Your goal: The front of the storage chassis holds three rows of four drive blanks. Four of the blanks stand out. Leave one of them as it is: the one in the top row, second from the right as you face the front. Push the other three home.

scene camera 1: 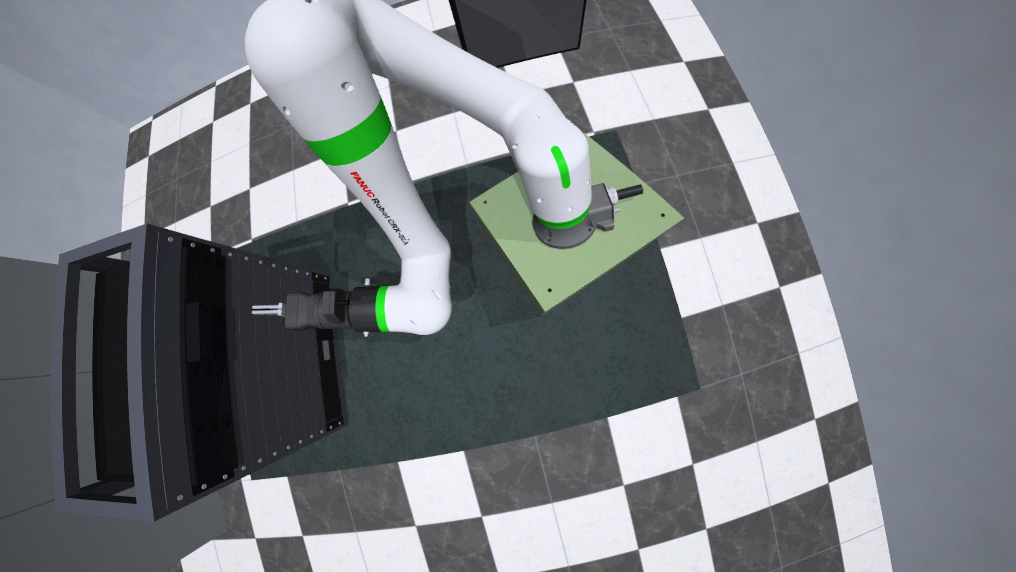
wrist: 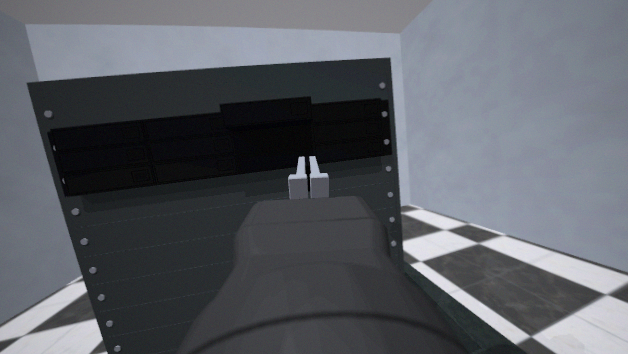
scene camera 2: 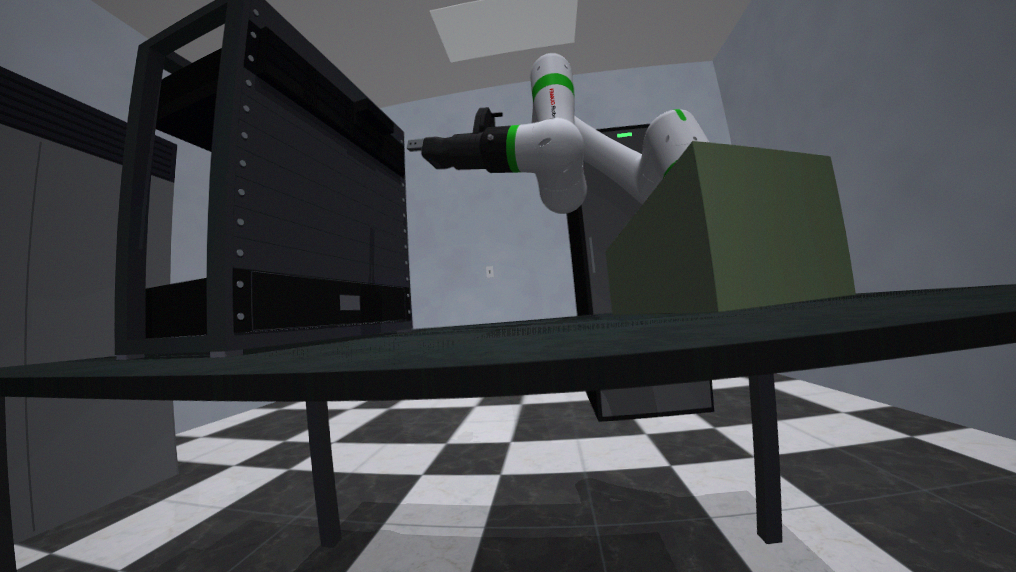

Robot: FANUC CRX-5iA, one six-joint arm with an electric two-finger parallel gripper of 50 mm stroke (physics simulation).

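Frame: origin at the arm's base, x ahead, y up, z right, level; centimetres.
Seen in the pictures: gripper, fingertip midpoint: (scene camera 1: 255,310) (wrist: 307,167) (scene camera 2: 409,145); arm's base, origin of the base link: (scene camera 1: 564,221).
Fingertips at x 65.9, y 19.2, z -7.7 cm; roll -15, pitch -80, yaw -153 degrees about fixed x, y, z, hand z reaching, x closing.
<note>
Pixels of each thing's top centre, then the offset from my fingertips to it. "pt": a spot on its surface instead.
- storage chassis, surface spot: (scene camera 2: 319,86) pt dz -18.5, dx +9.9, dy +5.3 cm
- raised block, surface spot: (scene camera 1: 202,330) pt dz -3.1, dx +5.4, dy +7.7 cm
- bottom-left blank, middle of its top: (wrist: 145,167) (scene camera 2: 266,88) (scene camera 1: 201,444) dz -24.4, dx +16.4, dy +2.7 cm
- rack, middle of its top: (wrist: 249,100) (scene camera 1: 95,372) (scene camera 2: 300,94) dz -7.3, dx +24.7, dy +15.1 cm
The storage chassis (scene camera 2: 319,86) is a black band near the rack's top. Its front shows in the wrist view as three dark rows of blanks. The top-row blank second from the right (wrist: 265,113) plainly stands out, and dark shadow lies below it. It also shows as a raised block (scene camera 1: 202,330) in scene camera 1. The bottom-left blank (wrist: 102,181) looks slightly lighter; I cannot tell whether it or the other dark blanks stand out. My gripper (scene camera 1: 253,309) (scene camera 2: 410,144) (wrist: 307,167) is shut and empty, in front of the rack, its tips apart from the chassis.
The rack (scene camera 1: 142,369) (scene camera 2: 220,177) (wrist: 210,82) stands on the dark green table (scene camera 1: 497,397) (scene camera 2: 497,384). Plain panels lie below the chassis, with screw heads along both sides. The arm's green pedestal (scene camera 1: 511,241) (scene camera 2: 774,234) stands opposite the rack. A black cabinet (scene camera 1: 522,31) stands beyond the table.
</note>
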